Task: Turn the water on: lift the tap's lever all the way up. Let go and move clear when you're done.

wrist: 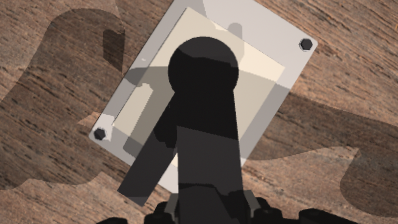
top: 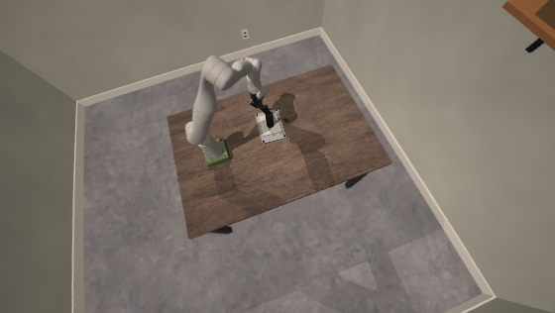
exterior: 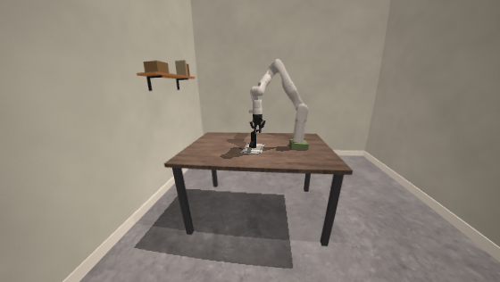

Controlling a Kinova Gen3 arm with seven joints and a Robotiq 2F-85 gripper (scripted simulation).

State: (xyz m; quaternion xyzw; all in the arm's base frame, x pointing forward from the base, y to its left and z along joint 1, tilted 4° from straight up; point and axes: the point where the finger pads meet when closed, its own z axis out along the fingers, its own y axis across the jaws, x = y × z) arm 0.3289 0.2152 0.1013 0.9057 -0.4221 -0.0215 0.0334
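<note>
Now: hand 3 cm to the left of the black lever, 2 cm short of it and 1 cm above it. From my hand the other things lie so: tap (7 cm below, 4 cm to the right, 4 cm ahead).
</note>
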